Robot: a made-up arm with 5 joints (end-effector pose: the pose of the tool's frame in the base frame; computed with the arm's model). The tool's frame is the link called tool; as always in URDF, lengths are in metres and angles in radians. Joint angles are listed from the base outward.
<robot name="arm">
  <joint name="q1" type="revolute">
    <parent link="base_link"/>
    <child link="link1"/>
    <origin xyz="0.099 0 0.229"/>
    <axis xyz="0 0 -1"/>
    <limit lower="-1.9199" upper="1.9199"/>
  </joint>
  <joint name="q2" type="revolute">
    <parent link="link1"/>
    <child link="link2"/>
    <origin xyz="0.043 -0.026 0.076"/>
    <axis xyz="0 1 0"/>
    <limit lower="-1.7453" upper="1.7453"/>
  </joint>
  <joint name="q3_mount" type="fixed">
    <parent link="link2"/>
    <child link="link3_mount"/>
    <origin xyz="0.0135 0 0.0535"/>
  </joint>
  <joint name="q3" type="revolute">
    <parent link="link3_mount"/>
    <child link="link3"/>
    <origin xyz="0.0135 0 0.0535"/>
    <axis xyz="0 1 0"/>
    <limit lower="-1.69" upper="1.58"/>
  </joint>
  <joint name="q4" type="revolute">
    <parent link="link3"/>
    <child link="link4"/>
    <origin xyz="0.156 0 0.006"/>
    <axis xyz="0 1 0"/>
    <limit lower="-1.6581" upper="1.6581"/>
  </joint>
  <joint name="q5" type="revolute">
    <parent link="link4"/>
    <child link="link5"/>
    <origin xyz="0.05 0.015 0"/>
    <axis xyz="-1 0 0"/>
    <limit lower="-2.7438" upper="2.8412"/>
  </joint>
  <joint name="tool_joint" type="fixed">
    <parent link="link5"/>
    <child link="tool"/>
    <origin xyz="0 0 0" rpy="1.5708 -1.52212 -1.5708"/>
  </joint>
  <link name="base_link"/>
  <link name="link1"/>
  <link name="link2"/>
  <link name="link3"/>
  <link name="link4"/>
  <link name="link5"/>
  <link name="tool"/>
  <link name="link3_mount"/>
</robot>
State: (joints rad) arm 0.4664 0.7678 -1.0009 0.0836 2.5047
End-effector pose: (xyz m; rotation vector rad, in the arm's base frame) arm 0.3947 -0.1612 0.4125 -1.9465 -0.2142 1.4135
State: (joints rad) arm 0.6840 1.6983 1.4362 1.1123 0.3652
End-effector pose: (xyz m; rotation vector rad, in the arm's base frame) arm 0.0667 0.0121 0.3022 1.2862 2.3529 -0.1162
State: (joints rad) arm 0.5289 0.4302 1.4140 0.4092 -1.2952
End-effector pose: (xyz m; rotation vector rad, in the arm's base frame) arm 0.1317 -0.0318 0.2004 -0.3129 0.7248 -1.7901
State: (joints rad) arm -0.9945 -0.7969 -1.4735 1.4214 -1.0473
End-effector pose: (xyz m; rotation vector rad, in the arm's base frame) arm 0.0610 -0.0787 0.5521 2.0937 -1.2143 -0.0463
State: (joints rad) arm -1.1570 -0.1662 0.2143 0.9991 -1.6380
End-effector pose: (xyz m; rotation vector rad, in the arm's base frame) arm 0.2028 0.2089 0.3702 0.5238 -0.0786 -0.5174
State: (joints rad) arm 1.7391 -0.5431 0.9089 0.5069 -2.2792
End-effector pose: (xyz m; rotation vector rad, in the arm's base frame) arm 0.0562 -0.1862 0.3221 -0.2488 0.8206 2.1082
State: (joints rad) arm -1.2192 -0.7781 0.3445 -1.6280 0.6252
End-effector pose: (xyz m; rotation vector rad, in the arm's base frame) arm 0.1447 0.0925 0.5152 -0.8795 2.6421 0.5454
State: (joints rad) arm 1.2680 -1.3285 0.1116 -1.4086 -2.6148
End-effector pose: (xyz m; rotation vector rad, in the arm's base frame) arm 0.0738 0.0439 0.5300 1.5573 -1.8574 1.3029
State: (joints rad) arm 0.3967 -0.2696 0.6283 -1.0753 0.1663
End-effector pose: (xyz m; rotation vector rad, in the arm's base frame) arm 0.3036 -0.0976 0.3990 -0.5829 -2.2163 -0.1451
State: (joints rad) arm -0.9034 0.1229 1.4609 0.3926 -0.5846
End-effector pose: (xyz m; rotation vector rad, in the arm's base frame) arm 0.1492 0.0459 0.2059 -0.2827 0.2925 0.2664
